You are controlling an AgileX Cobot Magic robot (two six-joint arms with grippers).
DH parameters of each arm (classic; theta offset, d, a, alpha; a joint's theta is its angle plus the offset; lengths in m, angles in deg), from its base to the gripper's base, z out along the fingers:
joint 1: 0 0.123 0 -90
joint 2: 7.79 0 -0.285 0
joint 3: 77.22 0 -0.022 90
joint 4: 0 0.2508 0 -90
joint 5: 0 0 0.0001 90
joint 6: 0 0.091 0 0
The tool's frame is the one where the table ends.
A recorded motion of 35 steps. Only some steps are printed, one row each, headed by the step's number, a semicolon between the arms.
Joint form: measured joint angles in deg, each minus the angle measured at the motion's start. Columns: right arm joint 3, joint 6, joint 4, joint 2, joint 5, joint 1; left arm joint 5, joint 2, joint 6, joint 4, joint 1, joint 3.
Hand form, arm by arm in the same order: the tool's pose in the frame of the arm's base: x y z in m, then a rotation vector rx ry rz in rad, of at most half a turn. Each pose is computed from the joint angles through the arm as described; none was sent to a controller.
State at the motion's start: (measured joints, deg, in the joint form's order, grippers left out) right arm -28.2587 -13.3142 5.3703 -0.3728 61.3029 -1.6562; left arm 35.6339 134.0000 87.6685 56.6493 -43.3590 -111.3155
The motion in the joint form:
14: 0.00 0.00 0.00 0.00 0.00 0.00; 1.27 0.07 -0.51 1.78 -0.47 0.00
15: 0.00 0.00 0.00 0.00 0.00 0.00; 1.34 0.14 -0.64 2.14 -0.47 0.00
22: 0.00 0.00 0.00 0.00 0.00 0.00; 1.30 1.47 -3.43 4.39 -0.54 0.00
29: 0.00 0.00 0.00 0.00 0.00 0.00; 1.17 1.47 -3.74 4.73 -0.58 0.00
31: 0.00 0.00 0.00 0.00 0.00 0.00; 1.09 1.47 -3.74 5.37 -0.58 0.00
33: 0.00 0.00 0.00 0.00 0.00 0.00; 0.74 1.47 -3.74 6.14 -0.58 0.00
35: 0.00 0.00 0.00 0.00 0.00 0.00; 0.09 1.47 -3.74 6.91 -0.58 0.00
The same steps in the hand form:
14: -0.0054 0.0076 0.2749 -0.2131 2.0396 -0.0502; 0.4148 -0.3335 0.1940 2.5849 0.2588 1.3822
15: -0.0054 0.0076 0.2749 -0.2131 2.0396 -0.0502; 0.4150 -0.3334 0.1936 2.5860 0.2563 1.3877
22: -0.0054 0.0076 0.2749 -0.2131 2.0396 -0.0502; 0.4169 -0.3347 0.1830 2.5862 0.2704 1.3990
29: -0.0054 0.0076 0.2749 -0.2131 2.0396 -0.0502; 0.4168 -0.3351 0.1833 2.5815 0.2687 1.4023
31: -0.0054 0.0076 0.2749 -0.2131 2.0396 -0.0502; 0.4172 -0.3352 0.1839 2.5801 0.2569 1.4135
33: -0.0054 0.0076 0.2749 -0.2131 2.0396 -0.0502; 0.4176 -0.3356 0.1846 2.5751 0.2390 1.4252
35: -0.0054 0.0076 0.2749 -0.2131 2.0396 -0.0502; 0.4179 -0.3365 0.1853 2.5663 0.2170 1.4347

